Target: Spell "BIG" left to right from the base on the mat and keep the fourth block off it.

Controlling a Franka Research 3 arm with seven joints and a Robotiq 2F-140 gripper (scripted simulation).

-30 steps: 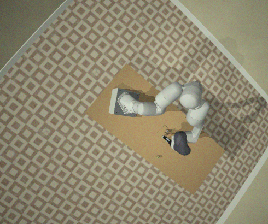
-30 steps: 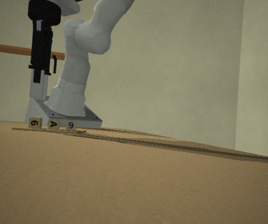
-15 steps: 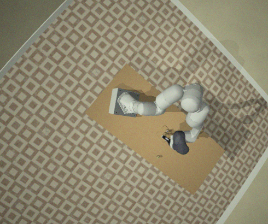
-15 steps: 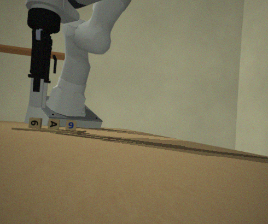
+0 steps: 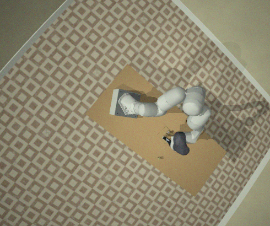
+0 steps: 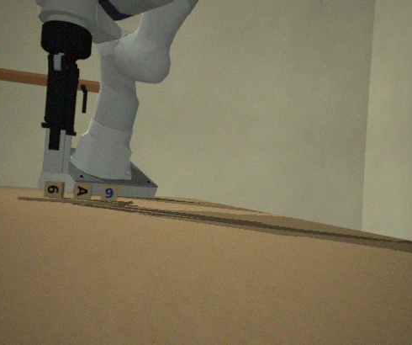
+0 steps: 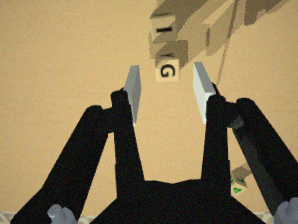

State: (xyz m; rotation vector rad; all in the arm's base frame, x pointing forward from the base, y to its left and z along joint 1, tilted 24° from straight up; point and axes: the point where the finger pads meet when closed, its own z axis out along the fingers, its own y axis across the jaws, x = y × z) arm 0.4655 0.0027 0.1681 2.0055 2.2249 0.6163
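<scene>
Right now the thin mat is 10 mm behind my hand, 40 mm to the left of it and 70 mm below it.
</scene>
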